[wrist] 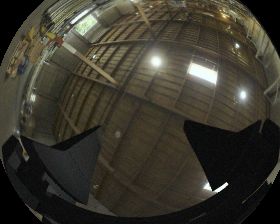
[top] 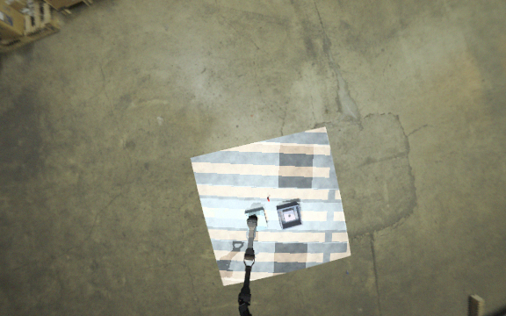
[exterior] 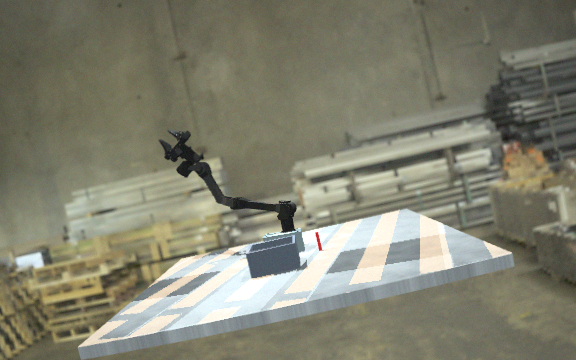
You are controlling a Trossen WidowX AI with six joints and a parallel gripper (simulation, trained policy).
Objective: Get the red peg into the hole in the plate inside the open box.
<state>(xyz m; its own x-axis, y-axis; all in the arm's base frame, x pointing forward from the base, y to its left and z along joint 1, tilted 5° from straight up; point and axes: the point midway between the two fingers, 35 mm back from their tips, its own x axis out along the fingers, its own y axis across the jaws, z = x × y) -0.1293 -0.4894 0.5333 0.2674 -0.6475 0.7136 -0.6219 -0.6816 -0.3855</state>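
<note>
The red peg is 620 mm below my gripper tip, 580 mm to the left of it and 330 mm ahead of it. Round my gripper tip: plate (620 mm below, 460 mm ahead, 380 mm to the left); dark grey box (640 mm below, 460 mm ahead, 380 mm to the left).
</note>
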